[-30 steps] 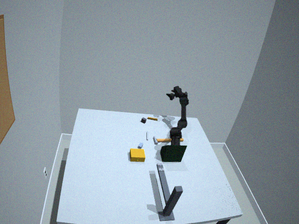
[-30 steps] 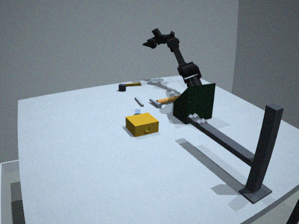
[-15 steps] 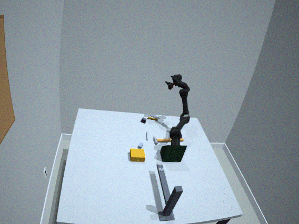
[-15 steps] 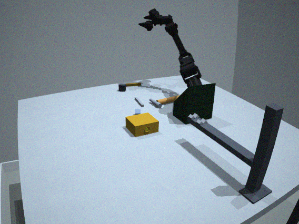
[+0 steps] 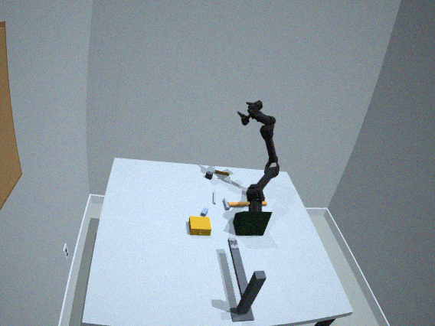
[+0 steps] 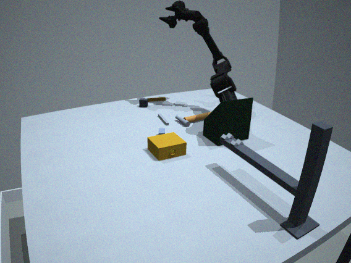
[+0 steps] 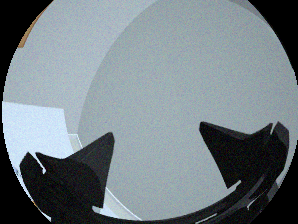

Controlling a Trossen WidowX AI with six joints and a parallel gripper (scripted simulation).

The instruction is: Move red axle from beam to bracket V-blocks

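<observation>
The small blue-grey block lies 48 cm below my gripper tip, 46 cm to the left of it and 18 cm ahead of it. The rest, counted from my gripper tip: grey pin: 49 cm below, 32 cm to the left, 12 cm ahead; yellow beam: 61 cm to the left, 47 cm below, 23 cm ahead.
</observation>
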